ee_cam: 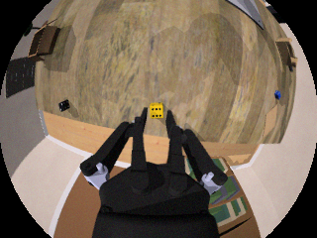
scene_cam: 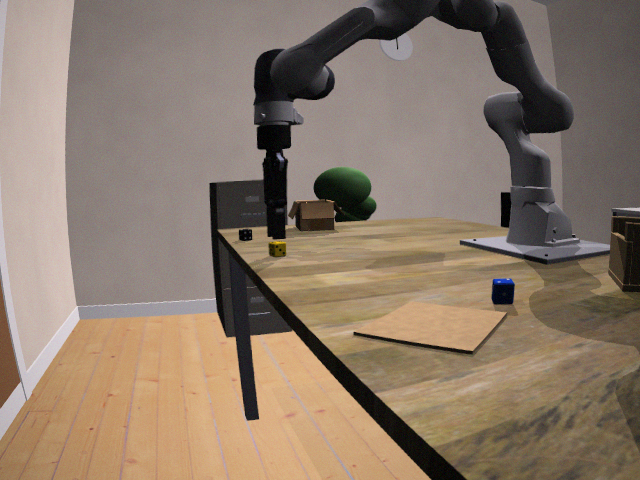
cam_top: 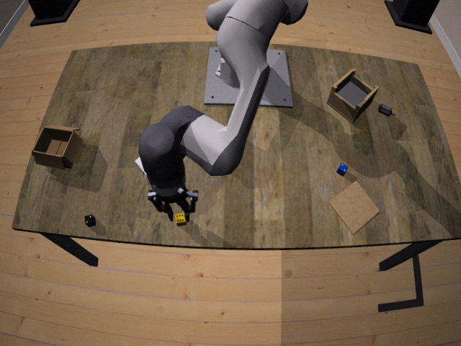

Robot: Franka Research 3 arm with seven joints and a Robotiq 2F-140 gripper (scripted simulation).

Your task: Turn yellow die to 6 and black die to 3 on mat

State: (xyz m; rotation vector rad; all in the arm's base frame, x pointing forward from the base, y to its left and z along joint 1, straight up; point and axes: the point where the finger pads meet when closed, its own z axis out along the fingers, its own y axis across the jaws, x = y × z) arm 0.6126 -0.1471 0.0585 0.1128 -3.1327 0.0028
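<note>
Now: the yellow die 60 mm below my hand. Also, from my hand: cardboard box: 220 mm behind, 510 mm to the right, 30 mm below; then blue die: 210 mm behind, 520 mm to the left, 60 mm below; then black die: 40 mm ahead, 310 mm to the right, 60 mm below.
</note>
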